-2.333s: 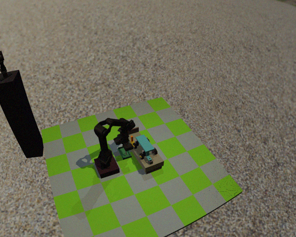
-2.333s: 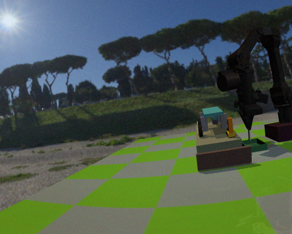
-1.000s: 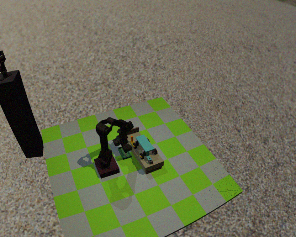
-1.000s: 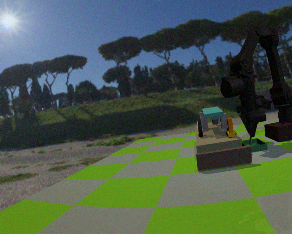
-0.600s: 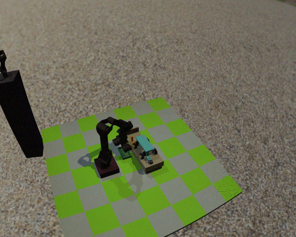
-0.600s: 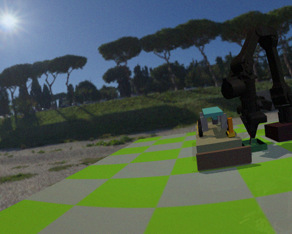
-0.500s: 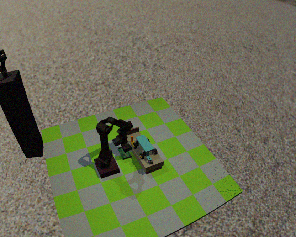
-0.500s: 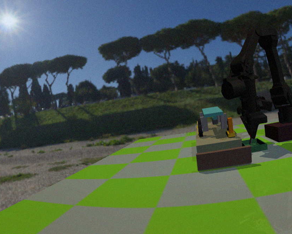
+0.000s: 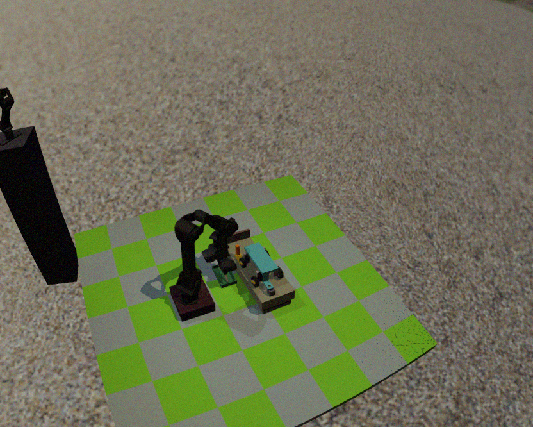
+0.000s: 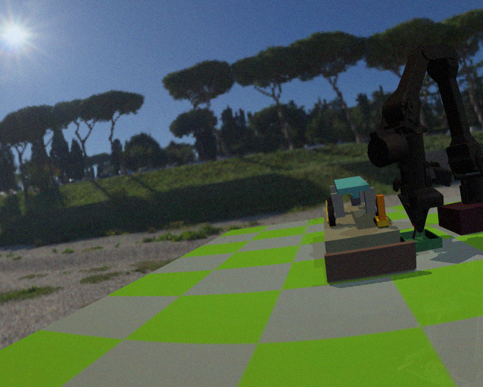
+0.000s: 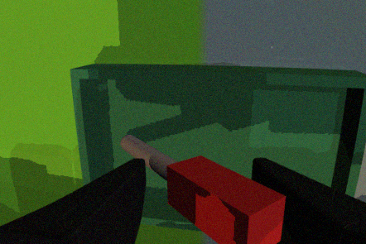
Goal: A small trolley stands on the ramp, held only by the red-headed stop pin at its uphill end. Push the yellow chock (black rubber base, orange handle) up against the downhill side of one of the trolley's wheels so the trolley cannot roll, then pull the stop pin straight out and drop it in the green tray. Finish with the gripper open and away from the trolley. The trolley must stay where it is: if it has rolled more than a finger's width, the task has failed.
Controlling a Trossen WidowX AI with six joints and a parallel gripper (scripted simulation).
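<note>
My gripper tip is now 4 cm above the green tray. The rest, counted from my gripper tip: teal trolley (15 cm ahead, 6 cm to the right, 7 cm above); red-headed stop pin (1 cm to the right); yellow chock (8 cm ahead, 3 cm to the left, 5 cm above).
</note>
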